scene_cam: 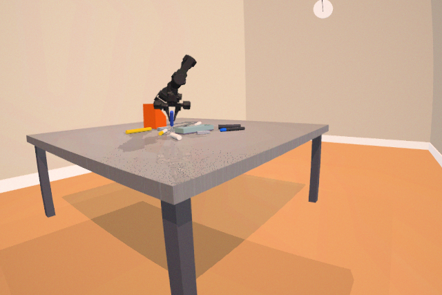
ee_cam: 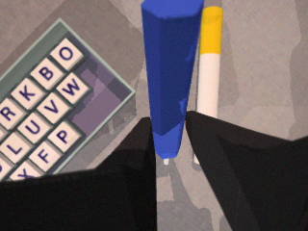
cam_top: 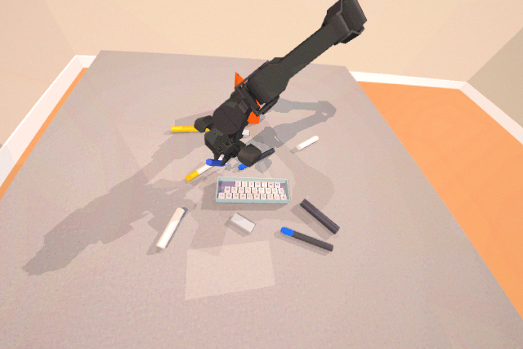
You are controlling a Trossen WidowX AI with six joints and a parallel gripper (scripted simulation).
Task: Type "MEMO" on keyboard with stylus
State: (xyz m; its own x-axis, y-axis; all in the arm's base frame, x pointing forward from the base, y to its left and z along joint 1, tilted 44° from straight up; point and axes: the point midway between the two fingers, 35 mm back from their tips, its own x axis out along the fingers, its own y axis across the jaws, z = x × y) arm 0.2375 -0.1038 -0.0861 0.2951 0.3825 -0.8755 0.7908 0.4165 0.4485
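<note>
Now: the blue stylus 10 mm to the left of my gripper tip, 10 mm below it and 10 mm behind it. Round my gripper tip: white-and-yellow pen 50 mm to the right, 50 mm below, 20 mm behind; grey eraser 160 mm ahead, 50 mm below, 30 mm to the left; yellow marker 190 mm behind, 50 mm to the right, 50 mm below.
</note>
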